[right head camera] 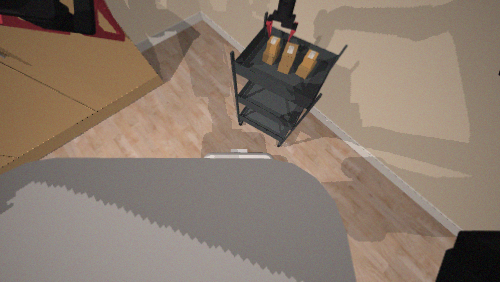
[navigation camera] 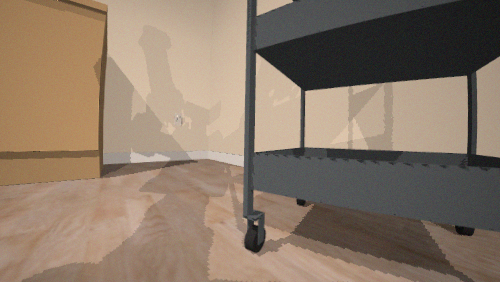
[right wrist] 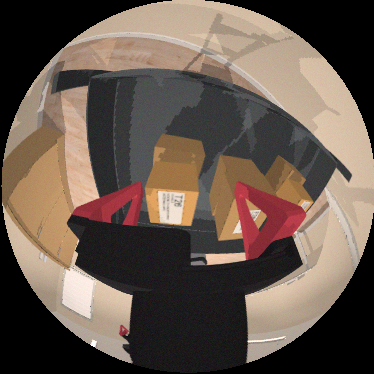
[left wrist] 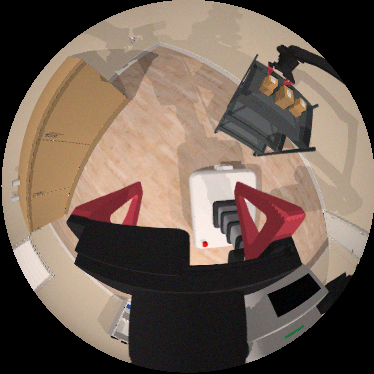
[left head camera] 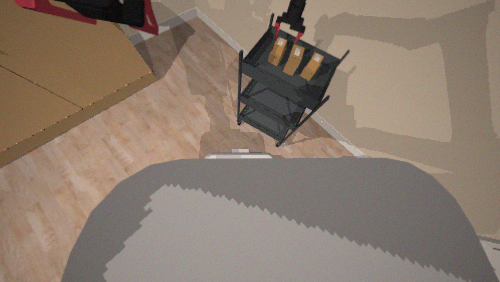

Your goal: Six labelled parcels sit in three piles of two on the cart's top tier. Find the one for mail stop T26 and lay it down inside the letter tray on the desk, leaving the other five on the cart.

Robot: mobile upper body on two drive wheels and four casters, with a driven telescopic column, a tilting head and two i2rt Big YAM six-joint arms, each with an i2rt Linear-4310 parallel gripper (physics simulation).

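Places are measured from the left arm's base along level axes (x ahead, y left, z up), in centimetres.
Pixels of known places: left gripper, fingertip midpoint: [right head camera: 97, 34] [right wrist: 128, 327] [left wrist: 187, 186] [left head camera: 127, 26]; right gripper, fingertip midpoint: [right head camera: 278, 39] [right wrist: 188, 186] [left wrist: 275, 79] [left head camera: 285, 41].
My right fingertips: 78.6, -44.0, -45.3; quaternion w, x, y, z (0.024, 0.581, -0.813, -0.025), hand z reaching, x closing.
Note:
Ahead of a thing's pixels: the offset from my right fingertips to its top centre, as dx, dy, dz. "*": to the spot under its first point.
The T26 parcel {-1.7, +2.6, +0.8} [left head camera: 279, 48] [right head camera: 272, 46] [left wrist: 269, 83] [right wrist: 175, 176] is a brown box with a readable white label, on top of the left pile. The middle pile {-7.7, -5.3, +0.8} [left head camera: 293, 62] [right head camera: 288, 61] [left wrist: 284, 98] [right wrist: 226, 202] and right pile {-10.6, -15.4, +0.8} [left head camera: 312, 68] [right head camera: 306, 66] [left wrist: 299, 108] [right wrist: 292, 191] stand beside it on the dark grey cart [left head camera: 270, 80] [right head camera: 270, 82] [right wrist: 150, 110]. My right gripper [left head camera: 287, 38] [right head camera: 280, 37] [right wrist: 188, 186] is open and empty over the left and middle piles. My left gripper [left wrist: 187, 186] is open and empty, far from the cart. No letter tray shows.
A wooden cabinet or desk [left head camera: 60, 60] [right head camera: 65, 75] [left wrist: 60, 135] [right wrist: 35, 175] [navigation camera: 50, 85] stands at the left. The cart's lower tier {* -22.9, +5.5, -59.0} [navigation camera: 375, 187] and caster {* -13.5, +21.5, -71.6} [navigation camera: 255, 237] are near the base. Walls rise behind the cart. My white base [left wrist: 205, 190] shows below the left gripper.

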